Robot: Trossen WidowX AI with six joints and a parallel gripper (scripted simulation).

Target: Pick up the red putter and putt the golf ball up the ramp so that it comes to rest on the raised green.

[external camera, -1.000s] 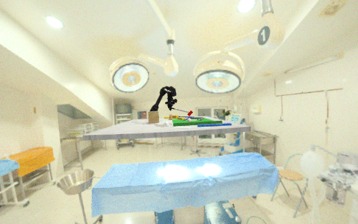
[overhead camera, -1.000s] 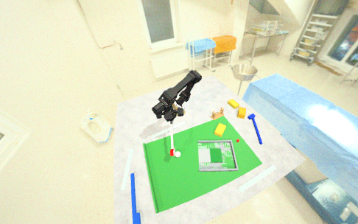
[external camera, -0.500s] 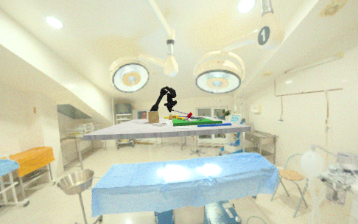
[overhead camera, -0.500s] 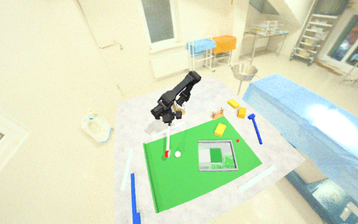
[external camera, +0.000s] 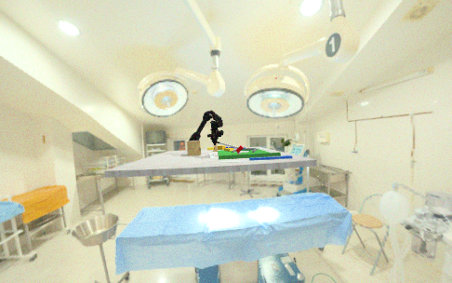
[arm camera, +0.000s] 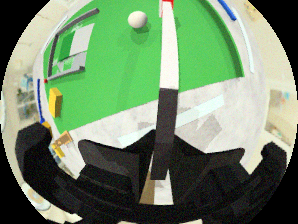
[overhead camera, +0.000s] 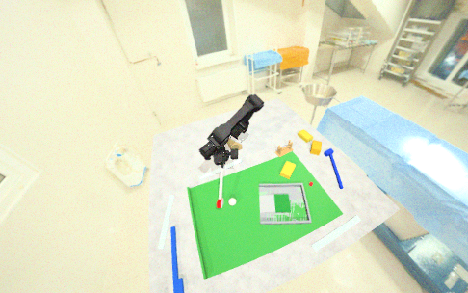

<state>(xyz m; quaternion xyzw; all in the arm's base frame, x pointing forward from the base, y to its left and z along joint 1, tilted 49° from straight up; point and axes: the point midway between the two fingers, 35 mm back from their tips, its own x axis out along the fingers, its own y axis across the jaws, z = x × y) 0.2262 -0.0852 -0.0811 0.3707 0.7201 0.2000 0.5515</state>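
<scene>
My gripper tip is 11 cm short of the red putter, 3 cm to the left of it and 1 cm above it. The rest, counted from my gripper tip: white golf ball (22 cm ahead, 7 cm below, 1 cm to the right); wooden stand (42 cm to the left, 6 cm below, 3 cm behind); green mat (26 cm ahead, 13 cm to the left, 9 cm below).
</scene>
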